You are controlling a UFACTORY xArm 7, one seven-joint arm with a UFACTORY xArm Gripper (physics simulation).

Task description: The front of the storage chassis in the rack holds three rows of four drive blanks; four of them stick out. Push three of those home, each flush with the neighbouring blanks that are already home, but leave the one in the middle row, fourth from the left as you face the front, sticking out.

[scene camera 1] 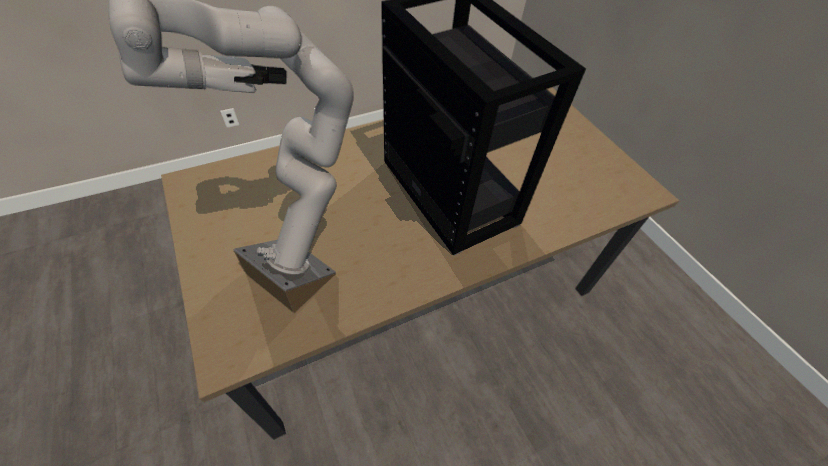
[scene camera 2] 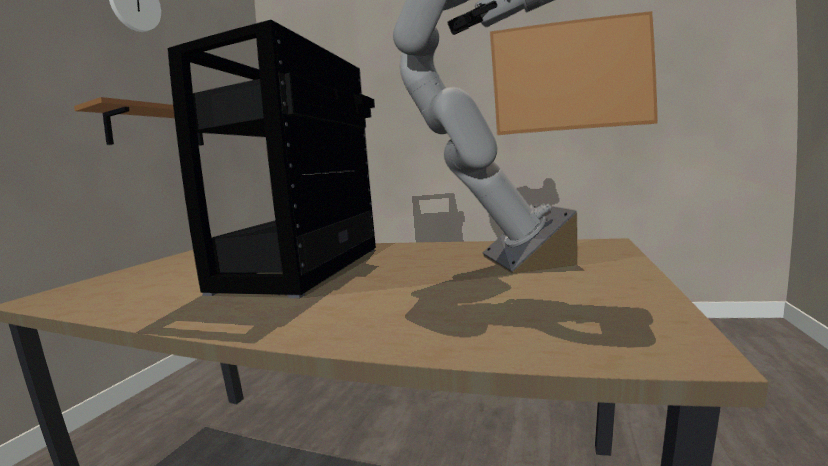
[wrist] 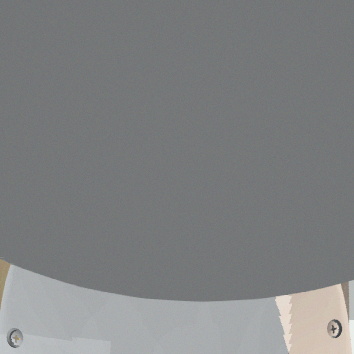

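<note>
The black rack stands on the table, its front facing the arm. The storage chassis shows through the rack's open side, in the upper part. The front is very dark; single drive blanks, their rows and how far each sticks out cannot be told. A dark shape juts from the far part of the front in scene camera 2. My gripper is shut and empty, held high and well away from the rack's front. Its fingers are hidden in the wrist view.
A second dark unit sits low in the rack. The arm's wedge base stands on the wooden table. A smooth grey curved surface fills most of the wrist view. A board hangs on the wall.
</note>
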